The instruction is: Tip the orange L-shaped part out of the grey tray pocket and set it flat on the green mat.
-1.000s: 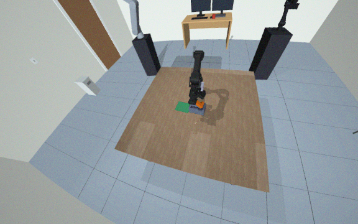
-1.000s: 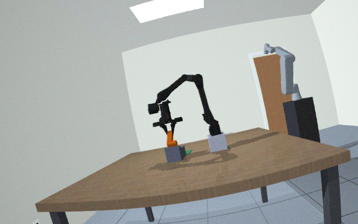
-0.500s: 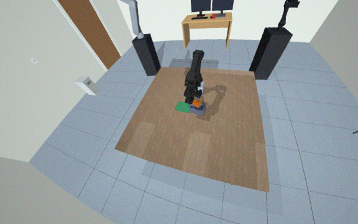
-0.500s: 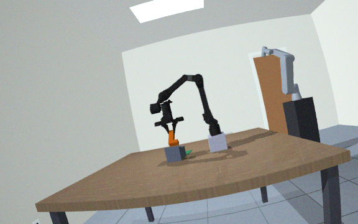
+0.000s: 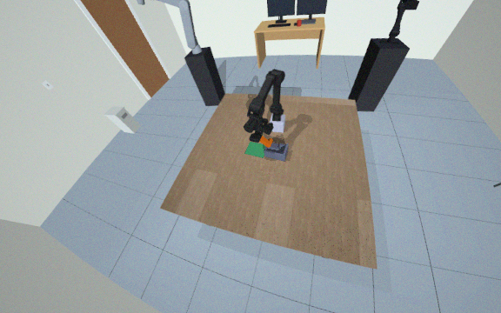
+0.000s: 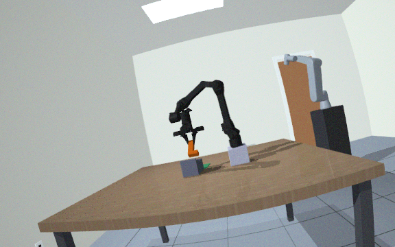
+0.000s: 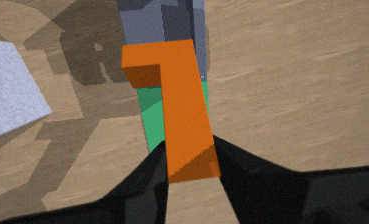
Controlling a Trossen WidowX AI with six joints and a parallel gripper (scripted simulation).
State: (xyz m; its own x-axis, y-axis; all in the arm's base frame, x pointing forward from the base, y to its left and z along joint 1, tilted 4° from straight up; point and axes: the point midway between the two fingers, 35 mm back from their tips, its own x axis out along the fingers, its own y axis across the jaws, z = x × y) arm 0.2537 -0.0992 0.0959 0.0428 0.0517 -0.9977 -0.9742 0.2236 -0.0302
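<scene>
My gripper tip is 20 mm past the mat, 50 mm to the left of it and 170 mm above it. Round my gripper tip: orange L-shaped part (10 mm behind, 40 mm to the left, 30 mm below).
</scene>
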